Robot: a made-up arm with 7 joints. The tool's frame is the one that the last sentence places. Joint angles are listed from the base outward.
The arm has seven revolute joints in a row. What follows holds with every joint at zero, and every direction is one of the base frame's.
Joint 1 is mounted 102 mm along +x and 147 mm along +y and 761 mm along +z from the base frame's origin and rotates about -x.
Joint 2 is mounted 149 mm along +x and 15 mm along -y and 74 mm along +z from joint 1 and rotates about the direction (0.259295, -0.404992, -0.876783).
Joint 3 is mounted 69 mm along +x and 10 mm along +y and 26 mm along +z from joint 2 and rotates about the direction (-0.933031, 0.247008, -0.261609).
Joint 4 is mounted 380 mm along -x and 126 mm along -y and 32 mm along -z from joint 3 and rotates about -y.
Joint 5 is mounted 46 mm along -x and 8 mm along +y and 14 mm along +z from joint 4 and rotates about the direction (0.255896, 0.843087, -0.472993).
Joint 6 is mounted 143 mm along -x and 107 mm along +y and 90 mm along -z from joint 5 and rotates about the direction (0.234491, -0.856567, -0.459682).
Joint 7 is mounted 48 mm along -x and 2 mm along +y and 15 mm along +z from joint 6 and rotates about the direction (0.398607, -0.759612, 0.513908).
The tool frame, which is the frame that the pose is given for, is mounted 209 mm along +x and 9 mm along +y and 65 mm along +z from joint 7; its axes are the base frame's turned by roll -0.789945, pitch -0.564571 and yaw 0.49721 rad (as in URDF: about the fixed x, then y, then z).
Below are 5 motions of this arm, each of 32 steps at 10 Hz.
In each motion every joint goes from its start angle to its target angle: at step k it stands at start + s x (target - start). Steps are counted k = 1, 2, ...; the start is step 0. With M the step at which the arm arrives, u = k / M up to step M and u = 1 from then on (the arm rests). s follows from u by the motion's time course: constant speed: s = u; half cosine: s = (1 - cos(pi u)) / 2; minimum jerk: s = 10 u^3 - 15 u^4 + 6 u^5.
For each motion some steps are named. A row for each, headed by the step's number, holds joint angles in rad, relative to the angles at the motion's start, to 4 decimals.
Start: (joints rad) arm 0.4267 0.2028 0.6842 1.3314 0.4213 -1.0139 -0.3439
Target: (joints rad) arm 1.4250 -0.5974 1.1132 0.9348 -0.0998 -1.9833 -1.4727
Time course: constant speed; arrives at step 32
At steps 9, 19, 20, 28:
9: 0.2808 -0.2251 0.1207 -0.1115 -0.1466 -0.2726 -0.3175
19: 0.5927 -0.4751 0.2547 -0.2355 -0.3094 -0.5756 -0.6702
20: 0.6239 -0.5001 0.2681 -0.2479 -0.3257 -0.6059 -0.7055
28: 0.8735 -0.7002 0.3754 -0.3470 -0.4560 -0.8482 -0.9877

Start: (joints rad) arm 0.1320 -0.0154 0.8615 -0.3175 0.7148 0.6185 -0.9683
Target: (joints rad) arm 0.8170 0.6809 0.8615 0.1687 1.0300 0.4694 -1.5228
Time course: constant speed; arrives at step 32
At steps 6, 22, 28, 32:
6: 0.1284 0.1306 0.0000 0.0912 0.0591 -0.0280 -0.1040
22: 0.4709 0.4787 0.0000 0.3343 0.2167 -0.1025 -0.3812
28: 0.5994 0.6093 0.0000 0.4254 0.2758 -0.1305 -0.4852
32: 0.6850 0.6963 0.0000 0.4862 0.3152 -0.1491 -0.5545

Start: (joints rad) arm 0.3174 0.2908 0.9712 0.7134 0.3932 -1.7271 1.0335
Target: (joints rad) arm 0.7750 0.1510 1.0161 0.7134 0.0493 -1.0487 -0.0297
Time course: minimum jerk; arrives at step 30
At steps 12, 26, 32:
12: 0.1453 -0.0444 0.0143 0.0000 -0.1092 0.2154 -0.3375
26: 0.4488 -0.1371 0.0440 0.0000 -0.3373 0.6654 -1.0428
32: 0.4576 -0.1398 0.0449 0.0000 -0.3439 0.6784 -1.0632

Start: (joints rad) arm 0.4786 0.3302 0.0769 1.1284 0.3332 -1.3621 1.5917
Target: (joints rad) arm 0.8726 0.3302 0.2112 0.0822 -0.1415 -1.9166 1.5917
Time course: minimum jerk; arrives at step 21
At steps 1, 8, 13, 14, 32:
1: 0.0004 0.0000 0.0001 -0.0011 -0.0005 -0.0006 0.0000
8: 0.1123 0.0000 0.0383 -0.2982 -0.1353 -0.1581 0.0000
13: 0.2817 0.0000 0.0960 -0.7480 -0.3394 -0.3964 0.0000
14: 0.3113 0.0000 0.1061 -0.8266 -0.3751 -0.4381 0.0000
32: 0.3940 0.0000 0.1343 -1.0462 -0.4747 -0.5545 0.0000

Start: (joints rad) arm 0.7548 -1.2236 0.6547 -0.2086 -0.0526 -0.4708 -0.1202
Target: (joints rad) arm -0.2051 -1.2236 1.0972 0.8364 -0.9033 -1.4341 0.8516
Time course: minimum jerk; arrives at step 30
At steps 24, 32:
24: -0.9043 0.0000 0.4169 0.9845 -0.8014 -0.9075 0.9155
32: -0.9599 0.0000 0.4425 1.0450 -0.8507 -0.9633 0.9718

